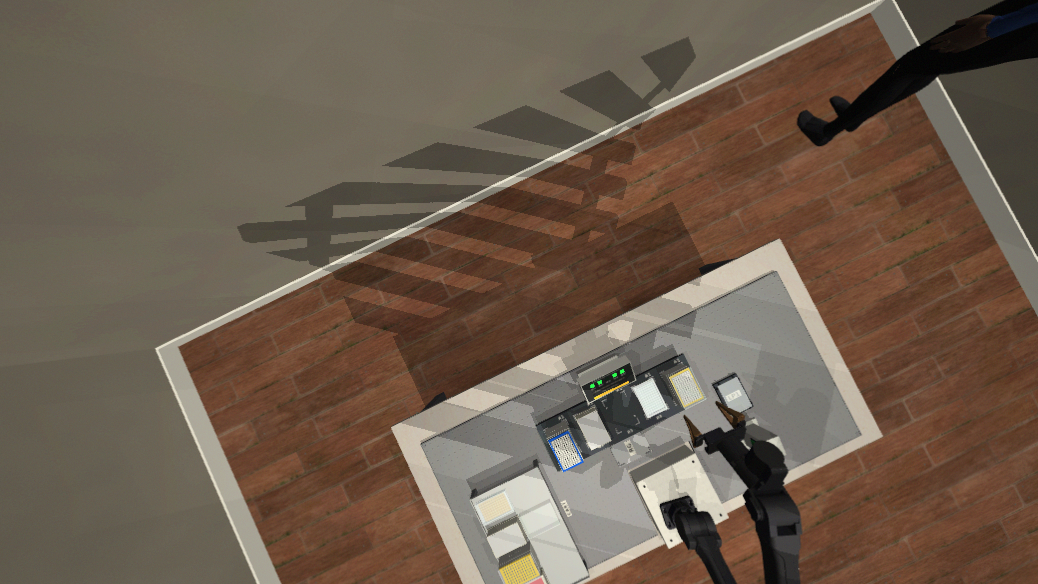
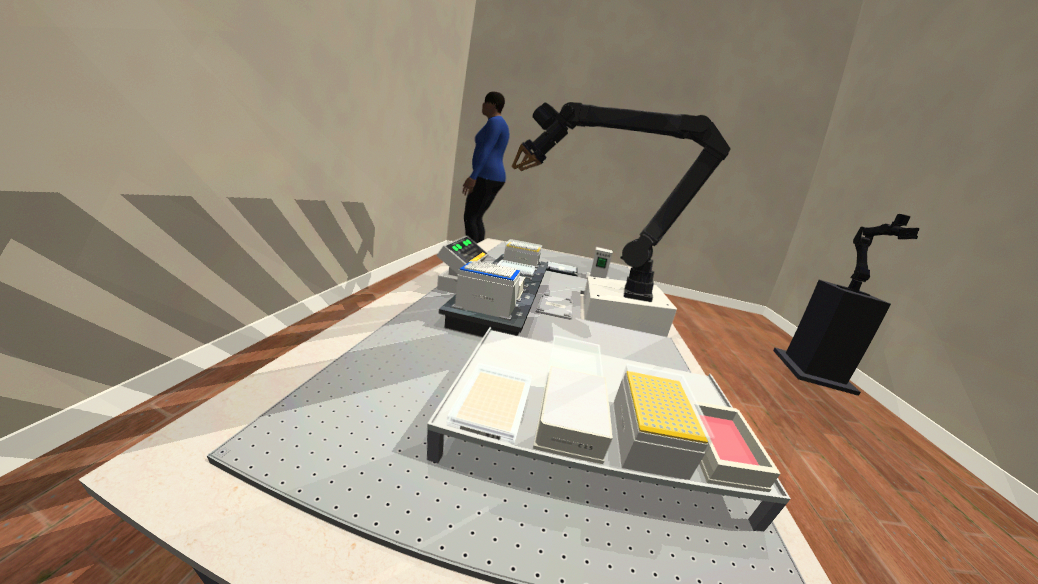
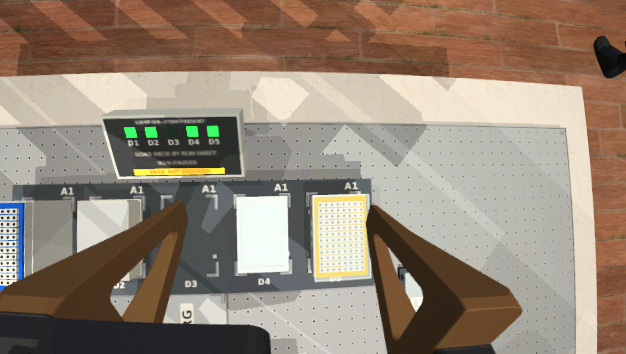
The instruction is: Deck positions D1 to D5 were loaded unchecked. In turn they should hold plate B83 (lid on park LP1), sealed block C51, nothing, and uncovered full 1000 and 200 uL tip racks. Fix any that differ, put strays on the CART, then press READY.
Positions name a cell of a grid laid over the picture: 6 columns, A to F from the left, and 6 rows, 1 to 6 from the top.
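Looking for my gripper, I find it in image 1 (E5). It is visible to me in image 2 (C2) too, and image 3 (C4) shows my gripper as well.
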